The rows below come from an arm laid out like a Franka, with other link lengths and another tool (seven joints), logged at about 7 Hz.
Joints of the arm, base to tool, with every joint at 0 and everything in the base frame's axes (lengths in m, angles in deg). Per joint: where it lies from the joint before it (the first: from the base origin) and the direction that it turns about. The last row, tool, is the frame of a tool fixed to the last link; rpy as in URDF.
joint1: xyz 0 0 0.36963 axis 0 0 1
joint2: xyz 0 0 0 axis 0 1 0
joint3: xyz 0 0 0.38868 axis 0 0 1
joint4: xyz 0.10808 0 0 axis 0 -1 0
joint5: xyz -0.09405 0 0.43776 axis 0 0 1
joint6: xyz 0 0 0 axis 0 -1 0
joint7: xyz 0.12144 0 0 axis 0 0 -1
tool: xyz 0.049 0.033 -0.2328 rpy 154.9 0 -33.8
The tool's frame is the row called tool.
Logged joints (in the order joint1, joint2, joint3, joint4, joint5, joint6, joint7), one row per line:
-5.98 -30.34 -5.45 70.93 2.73 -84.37 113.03
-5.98 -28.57 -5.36 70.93 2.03 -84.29 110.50
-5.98 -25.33 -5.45 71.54 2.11 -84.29 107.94
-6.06 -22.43 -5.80 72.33 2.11 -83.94 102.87
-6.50 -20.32 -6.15 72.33 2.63 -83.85 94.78
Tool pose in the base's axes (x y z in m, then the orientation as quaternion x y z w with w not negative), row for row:
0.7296 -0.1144 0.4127 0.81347 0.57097 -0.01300 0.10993
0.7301 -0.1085 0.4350 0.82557 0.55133 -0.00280 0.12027
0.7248 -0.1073 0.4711 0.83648 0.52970 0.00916 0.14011
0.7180 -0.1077 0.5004 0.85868 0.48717 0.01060 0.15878
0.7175 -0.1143 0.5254 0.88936 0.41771 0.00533 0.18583
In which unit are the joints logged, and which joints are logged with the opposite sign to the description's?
The joints are logged in degrees. Opposite sign: joint2, joint4, joint5, joint6, joint7.
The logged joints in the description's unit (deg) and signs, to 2 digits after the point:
-5.98 30.34 -5.45 -70.93 -2.73 84.37 -113.03
-5.98 28.57 -5.36 -70.93 -2.03 84.29 -110.50
-5.98 25.33 -5.45 -71.54 -2.11 84.29 -107.94
-6.06 22.43 -5.80 -72.33 -2.11 83.94 -102.87
-6.50 20.32 -6.15 -72.33 -2.63 83.85 -94.78

